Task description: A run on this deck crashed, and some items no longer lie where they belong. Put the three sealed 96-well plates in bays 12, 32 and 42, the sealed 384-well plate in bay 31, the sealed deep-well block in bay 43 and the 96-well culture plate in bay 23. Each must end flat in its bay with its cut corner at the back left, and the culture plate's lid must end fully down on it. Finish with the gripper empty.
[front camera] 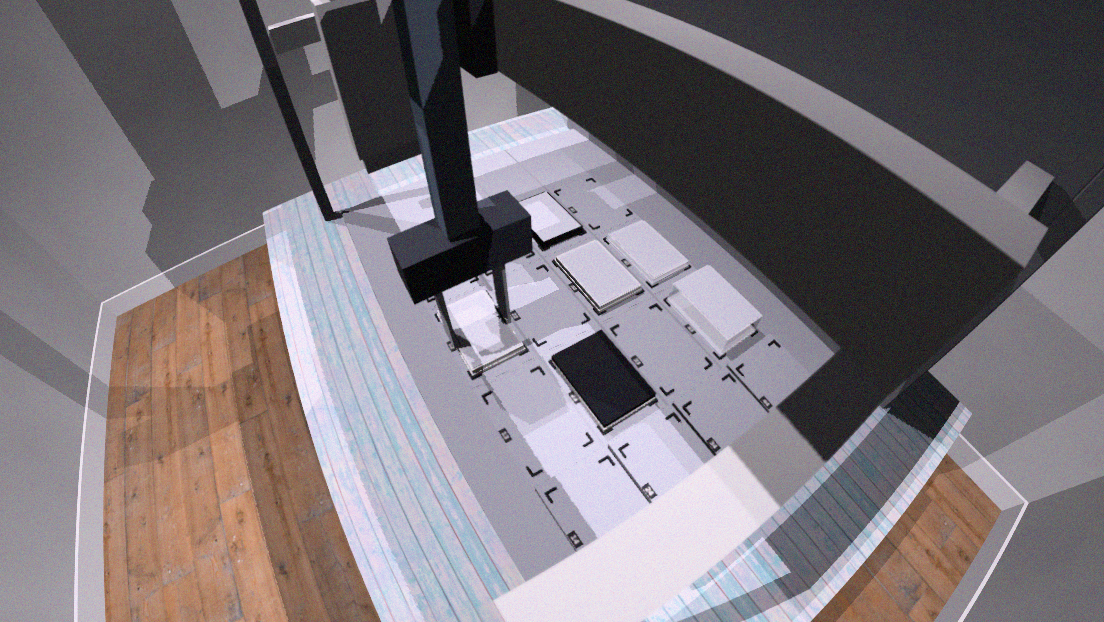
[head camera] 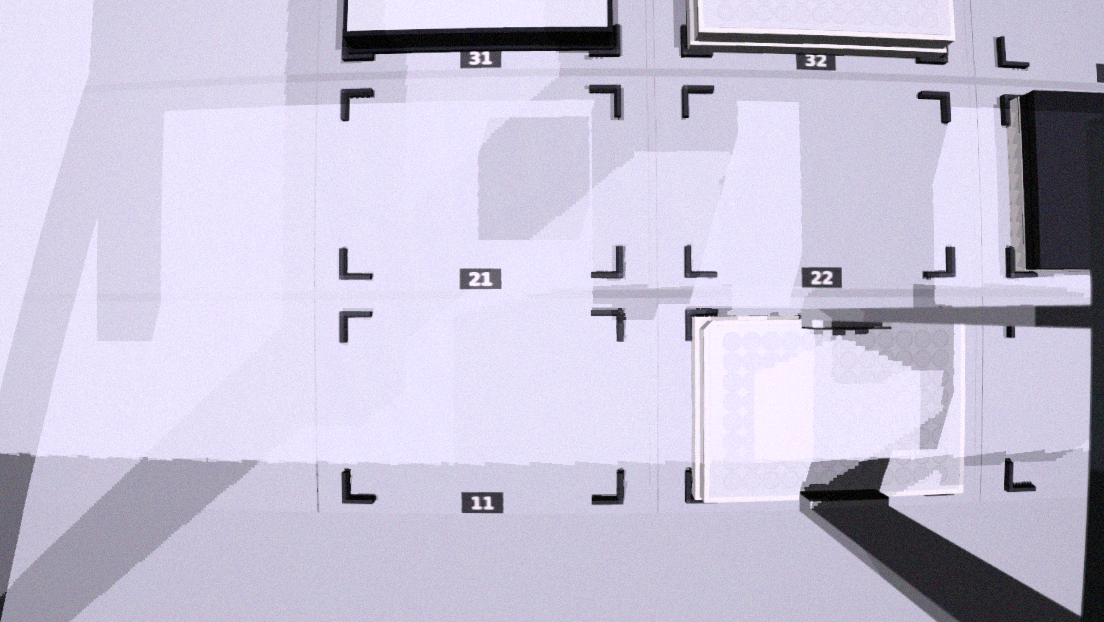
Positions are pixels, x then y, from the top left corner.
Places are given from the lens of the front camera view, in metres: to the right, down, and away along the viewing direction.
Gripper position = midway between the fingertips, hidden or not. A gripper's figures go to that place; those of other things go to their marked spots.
my gripper (front camera: 478, 327): -0.11, 0.02, 0.67
black lid (front camera: 610, 386): 0.08, 0.10, 0.60
bay 41 (front camera: 595, 205): 0.08, -0.20, 0.86
bay 33 (front camera: 672, 359): 0.17, 0.07, 0.65
The marked spots on the bay 33 and the bay 41 are 0.36 m apart.
